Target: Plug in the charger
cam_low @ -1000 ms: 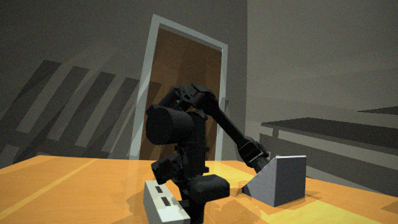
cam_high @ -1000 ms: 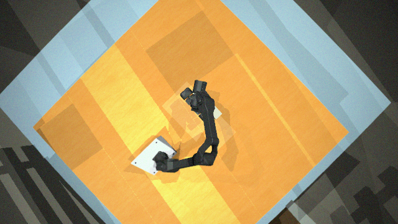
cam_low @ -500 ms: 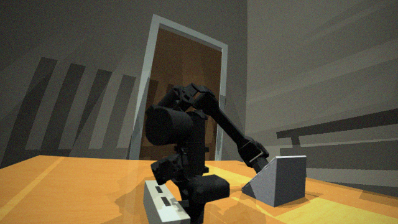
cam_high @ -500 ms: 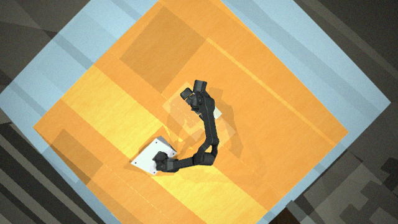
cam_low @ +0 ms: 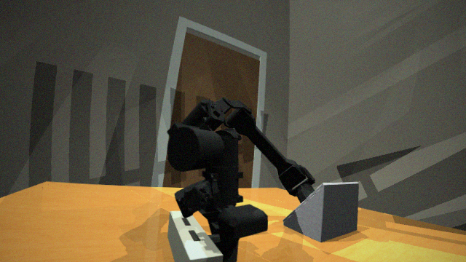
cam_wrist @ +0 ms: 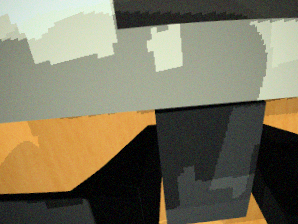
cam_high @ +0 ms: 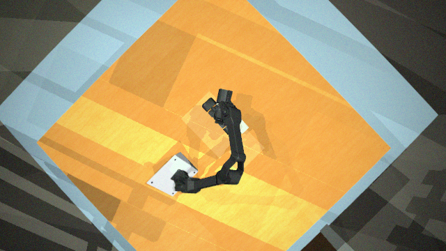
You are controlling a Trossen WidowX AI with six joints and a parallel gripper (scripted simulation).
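The box-shaped charger is 20 mm ahead of my gripper tip and 10 mm above it.
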